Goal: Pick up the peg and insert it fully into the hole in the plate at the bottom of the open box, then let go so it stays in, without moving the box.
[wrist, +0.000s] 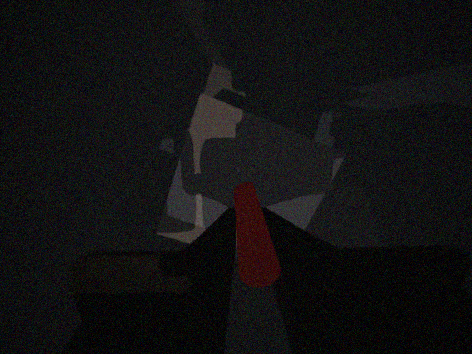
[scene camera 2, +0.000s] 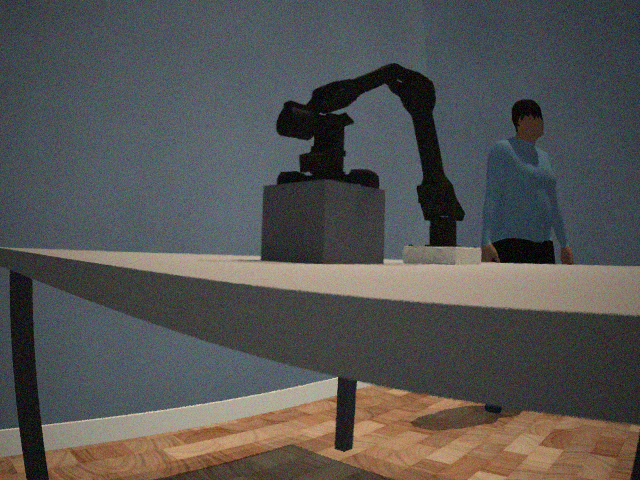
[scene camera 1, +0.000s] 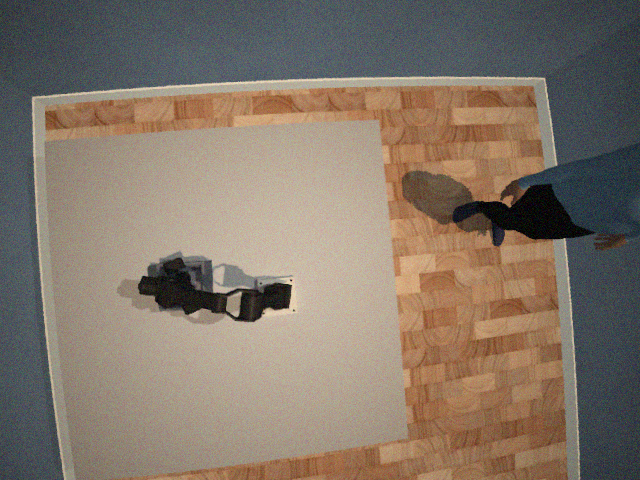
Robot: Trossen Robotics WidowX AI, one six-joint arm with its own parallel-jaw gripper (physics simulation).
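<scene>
The white open box stands on the table under the arm's end. My gripper points down, with its fingers reaching inside the box's walls. It is shut on the red peg, which shows between the dark fingers in the wrist view. The peg's far end is toward the dim, partly lit bottom of the box. The wrist view is very dark, and the hole cannot be made out. I cannot tell whether the peg's tip is in it. In both scene views the peg is hidden by the gripper and the box.
The arm's base stands on a grey block on the pale table, to the left of the box. The box's walls surround the fingers closely. A person in a blue top stands beyond the table's edge.
</scene>
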